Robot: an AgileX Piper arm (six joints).
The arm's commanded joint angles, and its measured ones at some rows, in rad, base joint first. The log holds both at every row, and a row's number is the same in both.
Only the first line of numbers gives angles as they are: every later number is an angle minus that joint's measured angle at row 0.
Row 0, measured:
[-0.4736, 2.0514, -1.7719, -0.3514, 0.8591, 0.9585]
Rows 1 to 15, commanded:
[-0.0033, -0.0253, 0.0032, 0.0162, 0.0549, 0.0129]
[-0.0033, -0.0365, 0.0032, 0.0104, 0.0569, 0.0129]
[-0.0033, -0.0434, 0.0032, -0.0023, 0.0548, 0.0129]
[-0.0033, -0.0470, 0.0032, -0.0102, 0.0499, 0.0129]
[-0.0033, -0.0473, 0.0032, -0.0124, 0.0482, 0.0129]
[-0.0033, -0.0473, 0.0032, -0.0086, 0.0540, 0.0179]
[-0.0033, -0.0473, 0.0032, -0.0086, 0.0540, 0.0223]
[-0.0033, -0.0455, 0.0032, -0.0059, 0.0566, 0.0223]
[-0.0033, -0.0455, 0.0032, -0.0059, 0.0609, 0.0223]
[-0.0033, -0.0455, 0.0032, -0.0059, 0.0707, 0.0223]
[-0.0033, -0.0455, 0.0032, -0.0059, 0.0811, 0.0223]
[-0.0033, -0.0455, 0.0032, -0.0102, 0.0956, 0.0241]
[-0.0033, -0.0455, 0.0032, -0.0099, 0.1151, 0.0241]
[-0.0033, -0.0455, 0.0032, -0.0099, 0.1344, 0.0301]
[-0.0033, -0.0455, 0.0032, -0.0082, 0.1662, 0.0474]
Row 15, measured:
[0.0000, -0.0378, 0.0017, 0.0040, 0.0622, 0.0110]
